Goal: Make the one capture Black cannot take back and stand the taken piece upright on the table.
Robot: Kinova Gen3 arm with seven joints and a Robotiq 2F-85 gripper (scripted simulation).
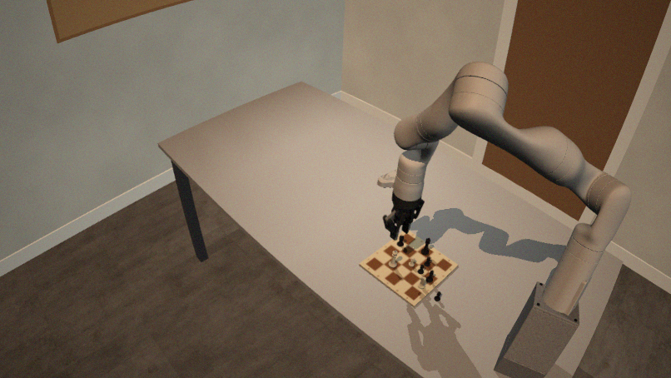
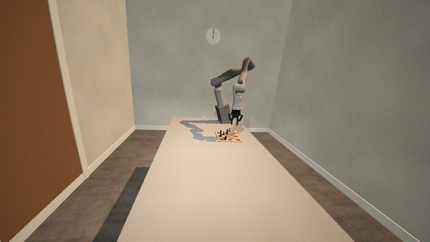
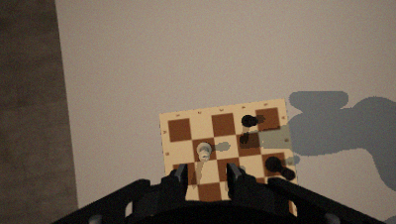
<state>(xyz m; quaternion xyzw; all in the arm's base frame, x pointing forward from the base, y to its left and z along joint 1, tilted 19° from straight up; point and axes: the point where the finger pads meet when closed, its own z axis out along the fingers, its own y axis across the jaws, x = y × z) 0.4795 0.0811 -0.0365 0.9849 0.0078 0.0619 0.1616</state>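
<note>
Now: hand 110 mm above the white piece. Round my hand: small chessboard 150 mm below, 40 mm to the right, 30 mm behind; white pawn 130 mm below, 40 mm to the right, 40 mm behind; tall black piece 110 mm to the right, 110 mm below, 30 mm behind.
</note>
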